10 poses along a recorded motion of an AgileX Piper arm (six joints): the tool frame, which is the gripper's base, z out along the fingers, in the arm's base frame.
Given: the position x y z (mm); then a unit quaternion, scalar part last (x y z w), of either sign.
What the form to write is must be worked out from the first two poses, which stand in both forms.
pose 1, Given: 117, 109, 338, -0.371, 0.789, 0.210, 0.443
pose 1, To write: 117, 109, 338, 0.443, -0.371, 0.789, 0.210
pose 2, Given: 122, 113, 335, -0.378, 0.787, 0.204, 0.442
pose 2, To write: 122, 113, 335, 0.442, -0.378, 0.787, 0.204
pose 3, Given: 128, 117, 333, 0.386, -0.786, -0.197, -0.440
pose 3, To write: 128, 117, 333, 0.440, -0.386, 0.786, 0.197
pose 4, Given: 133, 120, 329, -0.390, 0.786, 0.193, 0.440
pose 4, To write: 133, 120, 329, 0.440, -0.390, 0.786, 0.193
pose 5, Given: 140, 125, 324, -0.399, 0.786, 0.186, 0.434
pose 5, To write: 140, 125, 324, 0.434, -0.399, 0.786, 0.186
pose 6, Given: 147, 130, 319, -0.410, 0.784, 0.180, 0.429
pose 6, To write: 147, 130, 319, 0.429, -0.410, 0.784, 0.180
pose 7, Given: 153, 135, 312, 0.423, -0.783, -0.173, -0.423
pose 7, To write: 153, 135, 312, 0.423, -0.423, 0.783, 0.173
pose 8, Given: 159, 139, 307, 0.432, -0.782, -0.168, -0.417
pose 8, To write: 159, 139, 307, 0.417, -0.432, 0.782, 0.168
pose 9, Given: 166, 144, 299, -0.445, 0.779, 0.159, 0.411
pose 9, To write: 166, 144, 299, 0.411, -0.445, 0.779, 0.159
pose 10, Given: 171, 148, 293, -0.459, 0.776, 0.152, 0.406
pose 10, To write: 171, 148, 293, 0.406, -0.459, 0.776, 0.152
